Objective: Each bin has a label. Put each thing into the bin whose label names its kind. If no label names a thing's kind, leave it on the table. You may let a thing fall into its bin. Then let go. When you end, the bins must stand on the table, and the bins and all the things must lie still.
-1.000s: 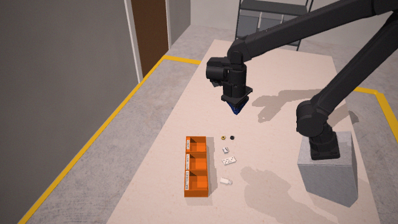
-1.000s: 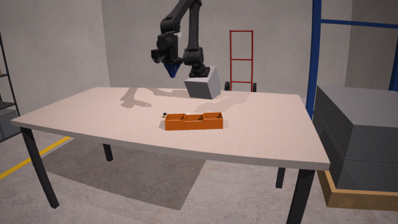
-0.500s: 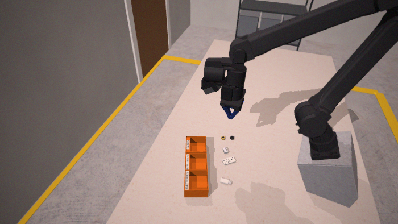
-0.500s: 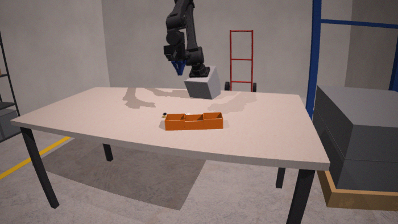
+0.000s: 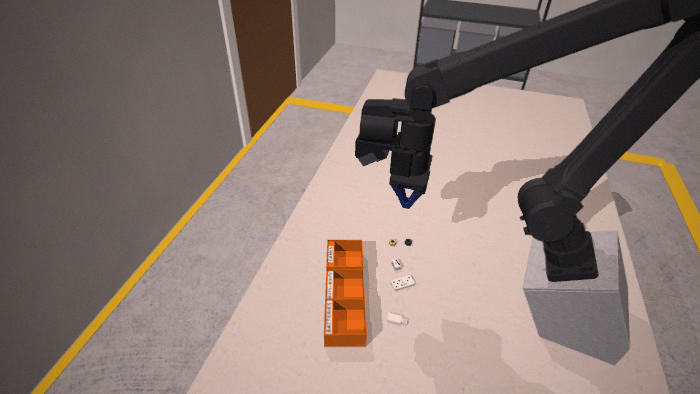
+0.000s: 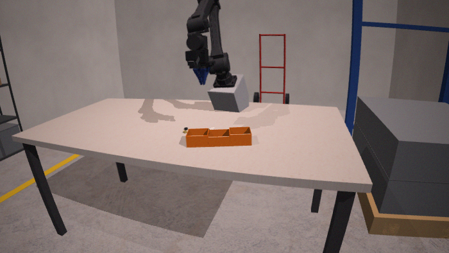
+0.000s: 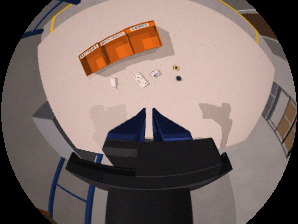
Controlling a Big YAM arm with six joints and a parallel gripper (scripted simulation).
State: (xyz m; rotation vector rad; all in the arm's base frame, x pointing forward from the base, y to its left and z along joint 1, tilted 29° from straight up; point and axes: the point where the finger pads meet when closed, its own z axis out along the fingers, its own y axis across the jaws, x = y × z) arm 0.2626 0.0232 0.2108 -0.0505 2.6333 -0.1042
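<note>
The orange three-compartment bin is 10 cm ahead of my hand, 10 cm to the left of it and 20 cm below it. Round my hand: grey thing (1 cm ahead, 2 cm to the right, 21 cm below); white domino (2 cm behind, 3 cm to the left, 22 cm below); brass nut (3 cm ahead, 9 cm to the right, 22 cm below).
</note>
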